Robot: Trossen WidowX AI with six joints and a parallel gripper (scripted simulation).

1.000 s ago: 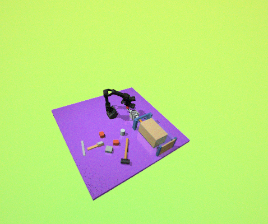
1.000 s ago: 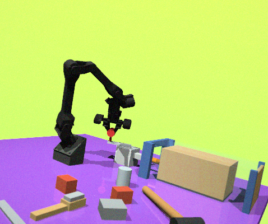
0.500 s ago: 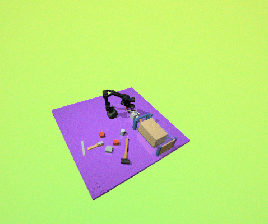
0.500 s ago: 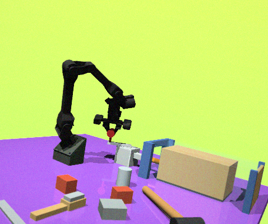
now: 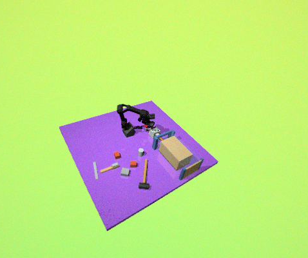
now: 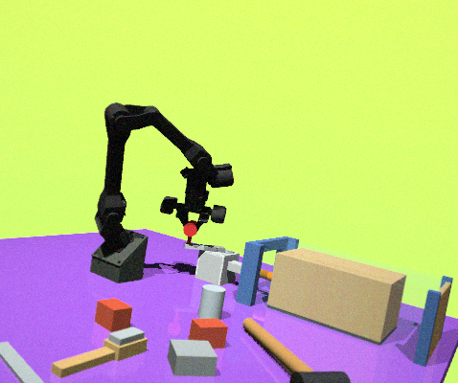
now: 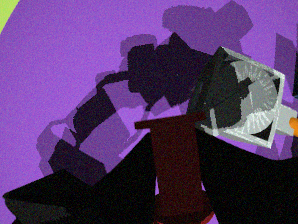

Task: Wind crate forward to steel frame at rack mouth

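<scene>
Now: the grey winch 50 mm ahead of my gripper tip, 60 mm to the left of it and 100 mm below it. Round my gripper tip: red knob: 10 mm ahead, 10 mm to the right; grey block: 370 mm ahead, 480 mm to the right, 120 mm below; winch handle: 30 mm ahead, 20 mm to the left, 30 mm below.
</scene>
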